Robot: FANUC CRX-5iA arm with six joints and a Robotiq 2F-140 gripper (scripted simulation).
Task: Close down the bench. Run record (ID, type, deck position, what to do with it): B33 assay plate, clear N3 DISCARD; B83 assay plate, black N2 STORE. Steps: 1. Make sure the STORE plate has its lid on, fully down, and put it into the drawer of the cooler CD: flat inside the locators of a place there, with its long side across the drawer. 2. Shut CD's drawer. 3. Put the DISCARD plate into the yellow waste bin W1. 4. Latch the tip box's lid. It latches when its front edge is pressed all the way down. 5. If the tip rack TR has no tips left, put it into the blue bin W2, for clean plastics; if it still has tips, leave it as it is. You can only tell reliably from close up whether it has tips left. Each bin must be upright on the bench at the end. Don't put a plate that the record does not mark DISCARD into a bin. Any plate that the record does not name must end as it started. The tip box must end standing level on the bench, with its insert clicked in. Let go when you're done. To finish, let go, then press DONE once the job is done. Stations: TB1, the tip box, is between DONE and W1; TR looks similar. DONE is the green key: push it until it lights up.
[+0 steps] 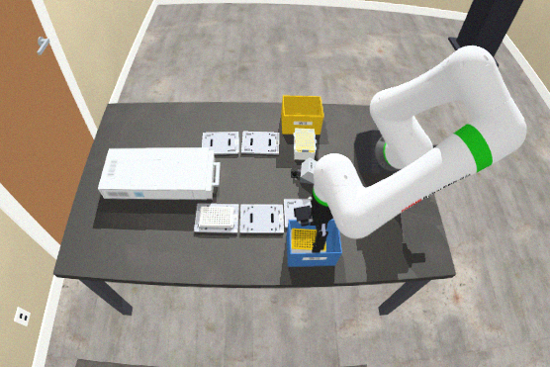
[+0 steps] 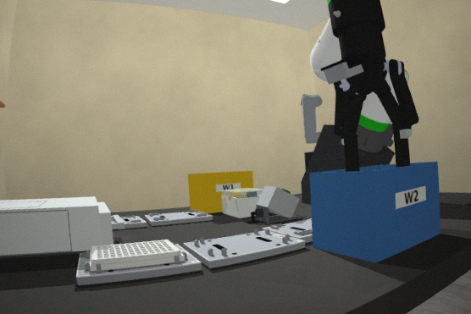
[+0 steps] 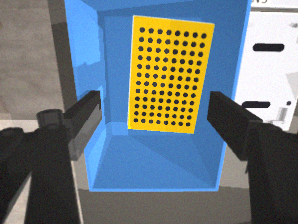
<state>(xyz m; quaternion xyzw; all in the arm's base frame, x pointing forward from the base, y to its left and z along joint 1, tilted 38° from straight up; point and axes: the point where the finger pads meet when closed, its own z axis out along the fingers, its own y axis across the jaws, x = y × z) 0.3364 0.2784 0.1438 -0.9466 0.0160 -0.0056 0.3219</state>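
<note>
Right now my hand is 33 cm to the left of the DONE key block, 8 cm above it and 4 cm past it. From my hand the other things lie so: blue bin W2: 9 cm below; nest N3: 18 cm ahead, 14 cm to the right, 12 cm below; tip rack TR: 9 cm below, 2 cm to the right, 1 cm ahead.
</note>
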